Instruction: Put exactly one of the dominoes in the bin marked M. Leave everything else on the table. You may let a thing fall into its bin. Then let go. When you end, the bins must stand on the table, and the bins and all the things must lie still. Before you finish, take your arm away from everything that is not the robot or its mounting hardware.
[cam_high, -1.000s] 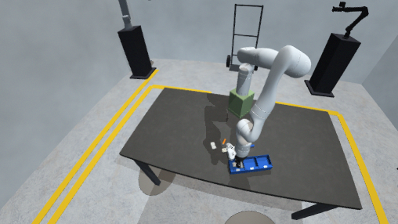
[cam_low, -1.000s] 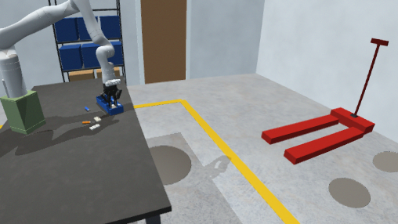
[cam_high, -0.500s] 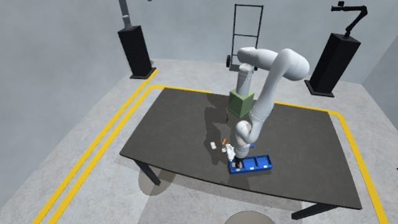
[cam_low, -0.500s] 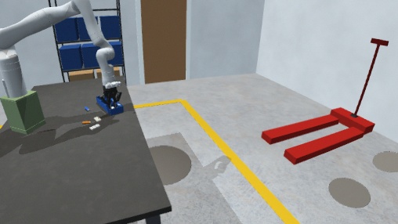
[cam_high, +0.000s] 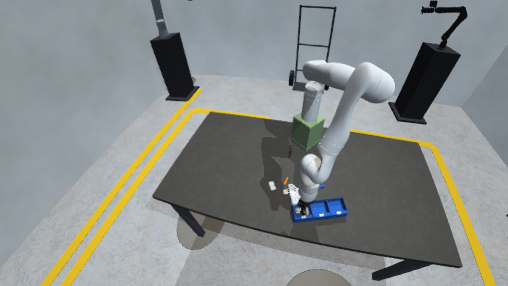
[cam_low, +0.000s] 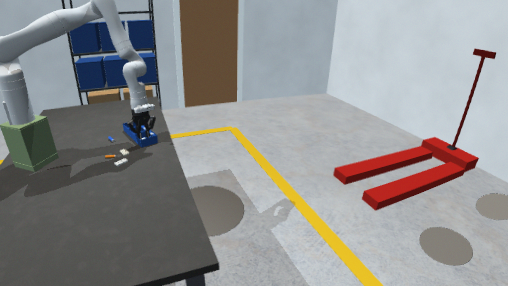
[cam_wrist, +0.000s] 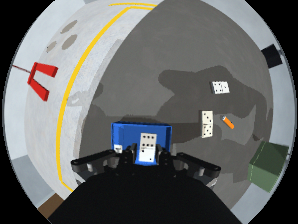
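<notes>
Now: the white domino 2 cm below my hand. The rest, counted from my hand: small orange piece (16 cm behind, 9 cm to the right, 3 cm below); small blue piece (15 cm behind, 9 cm to the left, 3 cm below); blue three-compartment bin (1 cm behind, 8 cm to the left, 2 cm below).
</notes>
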